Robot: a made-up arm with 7 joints. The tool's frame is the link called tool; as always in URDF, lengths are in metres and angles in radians. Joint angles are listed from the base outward.
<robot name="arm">
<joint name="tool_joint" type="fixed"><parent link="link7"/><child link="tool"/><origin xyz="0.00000 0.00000 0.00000" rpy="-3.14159 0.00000 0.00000"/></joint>
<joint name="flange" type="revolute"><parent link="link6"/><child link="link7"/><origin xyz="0.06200 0.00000 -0.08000" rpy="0.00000 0.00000 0.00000"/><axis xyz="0 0.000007 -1"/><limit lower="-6.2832" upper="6.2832"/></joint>
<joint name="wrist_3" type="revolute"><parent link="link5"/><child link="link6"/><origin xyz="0.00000 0.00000 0.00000" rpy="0.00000 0.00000 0.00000"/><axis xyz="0 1 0.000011"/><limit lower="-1.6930" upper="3.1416"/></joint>
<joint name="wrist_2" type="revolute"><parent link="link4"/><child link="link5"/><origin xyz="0.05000 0.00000 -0.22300" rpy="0.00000 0.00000 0.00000"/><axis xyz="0 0.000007 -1"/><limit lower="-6.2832" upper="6.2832"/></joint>
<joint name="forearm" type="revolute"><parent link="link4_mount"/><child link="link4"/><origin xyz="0.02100 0.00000 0.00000" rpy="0.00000 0.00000 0.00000"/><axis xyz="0 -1 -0.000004"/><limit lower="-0.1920" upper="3.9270"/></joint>
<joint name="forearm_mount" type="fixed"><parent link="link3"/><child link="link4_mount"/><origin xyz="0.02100 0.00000 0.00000" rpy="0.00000 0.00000 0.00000"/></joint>
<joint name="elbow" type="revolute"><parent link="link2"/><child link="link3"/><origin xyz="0.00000 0.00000 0.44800" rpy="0.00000 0.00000 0.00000"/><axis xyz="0 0 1"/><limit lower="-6.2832" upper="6.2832"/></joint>
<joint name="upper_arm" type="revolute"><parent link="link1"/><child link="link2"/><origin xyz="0.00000 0.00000 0.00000" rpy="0.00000 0.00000 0.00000"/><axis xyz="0 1 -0.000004"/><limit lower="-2.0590" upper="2.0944"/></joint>
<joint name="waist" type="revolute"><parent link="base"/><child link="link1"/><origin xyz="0.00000 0.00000 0.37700" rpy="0.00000 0.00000 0.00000"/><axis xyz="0 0 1"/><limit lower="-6.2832" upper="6.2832"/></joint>
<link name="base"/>
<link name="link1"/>
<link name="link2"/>
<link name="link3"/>
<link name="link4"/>
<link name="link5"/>
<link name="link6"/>
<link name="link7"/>
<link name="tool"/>
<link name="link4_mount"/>
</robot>
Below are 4 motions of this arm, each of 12 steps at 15 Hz.
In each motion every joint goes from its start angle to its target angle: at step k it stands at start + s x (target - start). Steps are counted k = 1, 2, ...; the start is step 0. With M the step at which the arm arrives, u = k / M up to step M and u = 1 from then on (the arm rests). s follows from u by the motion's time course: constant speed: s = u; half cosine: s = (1 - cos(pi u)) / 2; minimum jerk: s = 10 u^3 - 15 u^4 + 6 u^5.
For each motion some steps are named. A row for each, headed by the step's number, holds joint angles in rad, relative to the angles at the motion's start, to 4 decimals.
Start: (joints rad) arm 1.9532 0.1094 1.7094 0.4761 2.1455 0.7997 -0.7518
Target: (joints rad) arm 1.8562 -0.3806 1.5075 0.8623 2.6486 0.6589 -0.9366
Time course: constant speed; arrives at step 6
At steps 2, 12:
2: -0.0323 -0.1633 -0.0673 0.1287 0.1677 -0.0469 -0.0616
12: -0.0970 -0.4900 -0.2019 0.3862 0.5031 -0.1408 -0.1848

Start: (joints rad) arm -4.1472 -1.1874 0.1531 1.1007 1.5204 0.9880 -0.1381
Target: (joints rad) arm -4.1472 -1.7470 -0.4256 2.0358 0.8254 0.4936 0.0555
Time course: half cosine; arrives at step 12
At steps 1, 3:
1: 0.0000 -0.0095 -0.0099 0.0159 -0.0118 -0.0084 0.0033
3: 0.0000 -0.0820 -0.0847 0.1369 -0.1018 -0.0724 0.0284

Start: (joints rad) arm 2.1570 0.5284 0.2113 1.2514 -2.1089 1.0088 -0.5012
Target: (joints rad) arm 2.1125 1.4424 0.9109 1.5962 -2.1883 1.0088 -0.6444
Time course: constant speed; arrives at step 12
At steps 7, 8, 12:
7: -0.0260 0.5332 0.4081 0.2011 -0.0463 0.0000 -0.0835
8: -0.0297 0.6093 0.4664 0.2299 -0.0529 0.0000 -0.0955
12: -0.0445 0.9140 0.6996 0.3448 -0.0794 0.0000 -0.1432

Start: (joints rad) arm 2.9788 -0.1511 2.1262 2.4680 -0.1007 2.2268 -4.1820
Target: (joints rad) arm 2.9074 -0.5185 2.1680 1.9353 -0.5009 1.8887 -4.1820
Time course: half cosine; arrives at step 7
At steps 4, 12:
4: -0.0436 -0.2246 0.0256 -0.3256 -0.2446 -0.2067 0.0000
12: -0.0714 -0.3674 0.0418 -0.5327 -0.4002 -0.3381 0.0000

